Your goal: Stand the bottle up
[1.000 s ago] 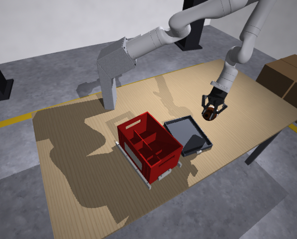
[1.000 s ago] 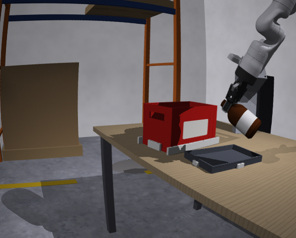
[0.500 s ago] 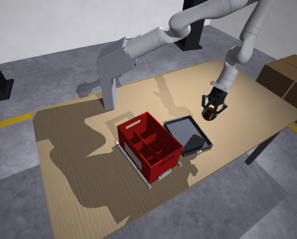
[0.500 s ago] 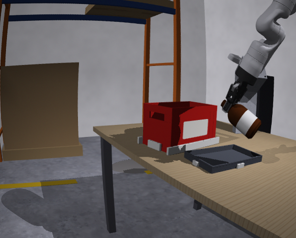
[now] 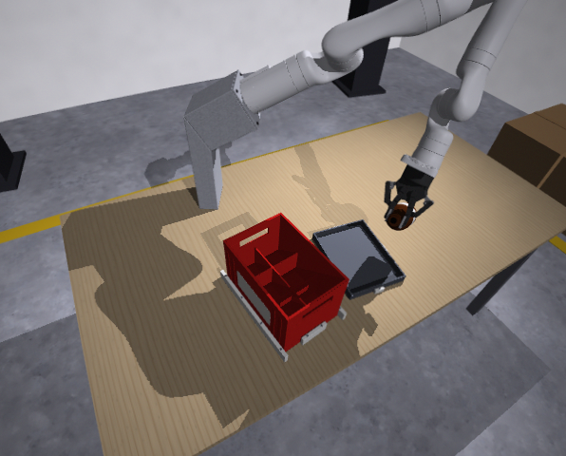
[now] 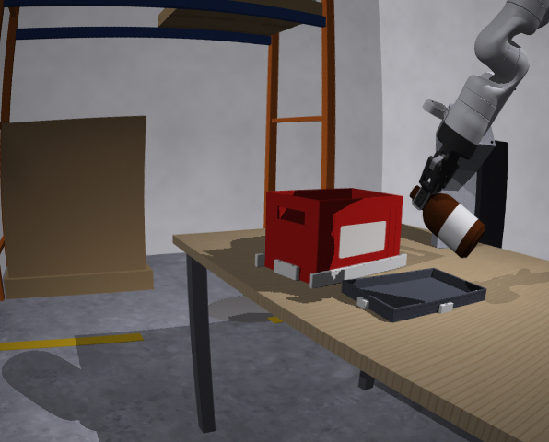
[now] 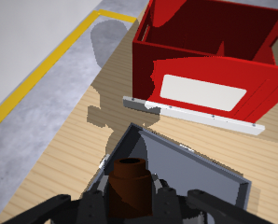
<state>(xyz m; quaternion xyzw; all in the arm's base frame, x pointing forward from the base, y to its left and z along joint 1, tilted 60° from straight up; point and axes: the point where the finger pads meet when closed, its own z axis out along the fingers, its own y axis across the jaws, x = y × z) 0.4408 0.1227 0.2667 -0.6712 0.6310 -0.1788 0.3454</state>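
The brown bottle is 2 cm behind my hand, 4 cm to the left of it and 3 cm below it. The rest, counted from my hand: dark grey tray (4 cm behind, 5 cm to the right, 19 cm below); red crate (1 cm ahead, 33 cm to the right, 12 cm below).
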